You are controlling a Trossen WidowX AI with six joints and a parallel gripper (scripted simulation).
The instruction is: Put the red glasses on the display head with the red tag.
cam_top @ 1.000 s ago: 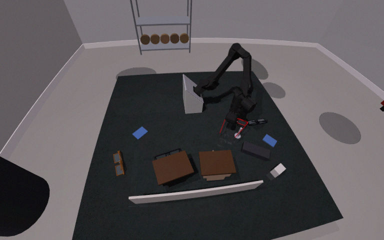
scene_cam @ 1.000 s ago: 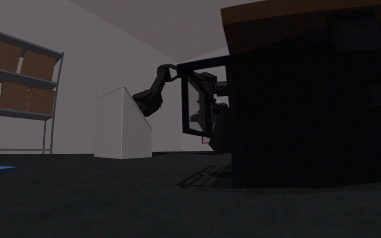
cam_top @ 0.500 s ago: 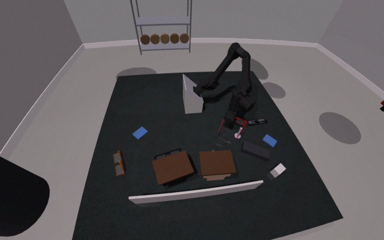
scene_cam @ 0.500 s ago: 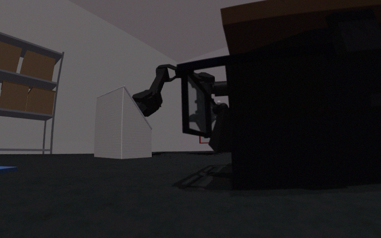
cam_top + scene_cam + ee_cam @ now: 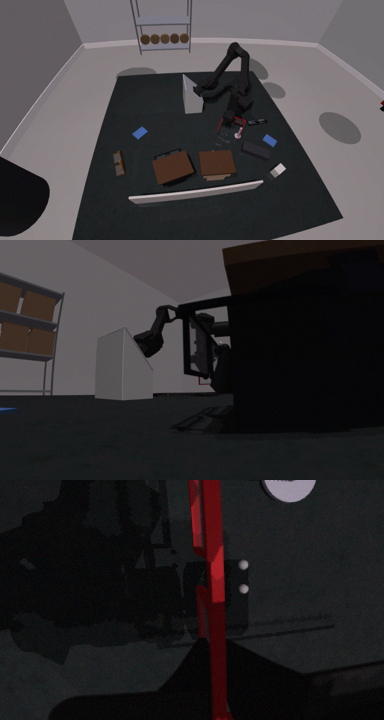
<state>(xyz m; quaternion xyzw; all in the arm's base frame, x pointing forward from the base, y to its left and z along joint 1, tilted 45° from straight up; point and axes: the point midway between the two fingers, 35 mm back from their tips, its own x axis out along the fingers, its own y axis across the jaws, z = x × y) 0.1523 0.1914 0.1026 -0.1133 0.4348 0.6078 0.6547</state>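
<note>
My gripper tip is 100 mm short of the grey stand, 50 mm to the right of it and 40 mm above it. From my gripper tip the other things lie so: display head: 350 mm to the right, 320 mm ahead; dark box: 220 mm ahead, 140 mm to the left, 40 mm below; white cube: 350 mm ahead, 230 mm to the left, 40 mm below.
</note>
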